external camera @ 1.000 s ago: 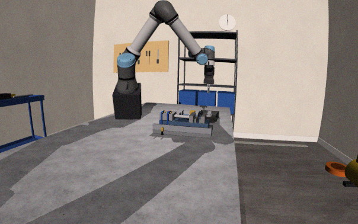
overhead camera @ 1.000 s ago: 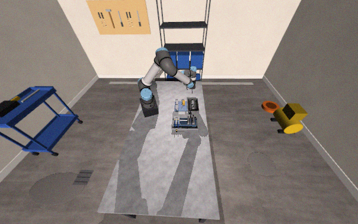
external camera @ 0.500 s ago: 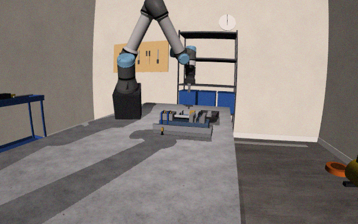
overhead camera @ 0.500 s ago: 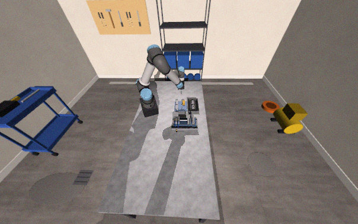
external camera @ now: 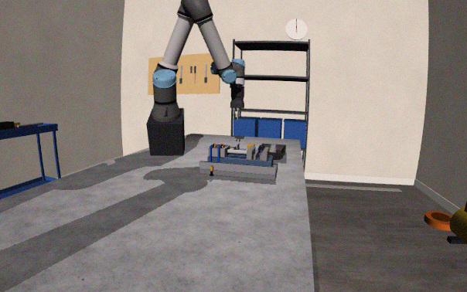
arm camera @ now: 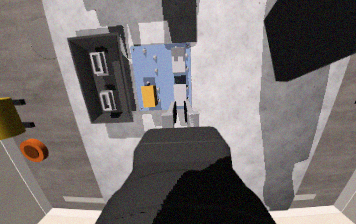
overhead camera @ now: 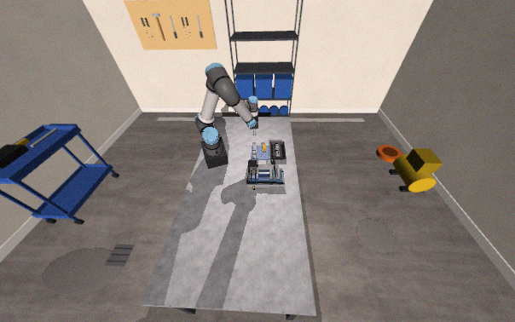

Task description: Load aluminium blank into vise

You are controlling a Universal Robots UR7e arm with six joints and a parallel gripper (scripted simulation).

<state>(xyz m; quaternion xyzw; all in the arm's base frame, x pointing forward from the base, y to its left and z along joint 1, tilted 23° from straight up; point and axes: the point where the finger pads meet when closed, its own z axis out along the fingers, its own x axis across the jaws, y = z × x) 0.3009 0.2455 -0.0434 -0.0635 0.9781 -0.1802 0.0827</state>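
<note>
Right now my hand is 90 mm short of the brass blank, 10 mm to the right of it and 170 mm above it. From my hand the other things lie so: vise (140 mm ahead, 360 mm to the right, 160 mm below).
</note>
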